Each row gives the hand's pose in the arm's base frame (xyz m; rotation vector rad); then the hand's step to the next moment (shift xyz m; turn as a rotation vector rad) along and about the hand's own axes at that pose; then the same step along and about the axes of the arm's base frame.
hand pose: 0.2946 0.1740 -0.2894 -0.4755 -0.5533 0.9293
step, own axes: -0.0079 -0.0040 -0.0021 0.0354 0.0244 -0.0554
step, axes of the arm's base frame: 0.0000 -0.0090 -0.0011 0.0370 0.0345 -0.0486
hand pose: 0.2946 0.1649 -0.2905 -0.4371 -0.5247 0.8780
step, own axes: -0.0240 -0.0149 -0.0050 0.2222 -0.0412 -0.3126
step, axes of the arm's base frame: -0.0007 -0.0286 -0.0016 0.3287 0.1116 -0.1683
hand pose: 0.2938 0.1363 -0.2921 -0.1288 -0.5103 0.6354
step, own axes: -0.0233 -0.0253 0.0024 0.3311 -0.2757 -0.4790
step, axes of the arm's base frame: -0.0036 -0.0343 -0.0008 0.6108 -0.0050 -0.2049
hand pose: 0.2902 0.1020 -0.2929 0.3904 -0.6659 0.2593
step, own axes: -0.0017 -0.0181 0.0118 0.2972 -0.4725 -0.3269
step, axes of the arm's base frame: -0.0013 -0.0215 0.0025 0.5717 -0.2505 -0.1700
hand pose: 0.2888 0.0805 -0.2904 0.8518 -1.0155 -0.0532
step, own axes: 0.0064 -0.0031 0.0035 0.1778 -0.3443 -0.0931
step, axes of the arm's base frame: 0.0019 -0.0069 0.0035 0.2845 -0.2536 -0.1166
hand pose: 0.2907 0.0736 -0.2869 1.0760 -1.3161 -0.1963
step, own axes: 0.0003 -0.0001 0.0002 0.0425 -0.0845 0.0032
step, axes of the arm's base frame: 0.0000 -0.0004 0.0001 0.0475 -0.0751 -0.0326
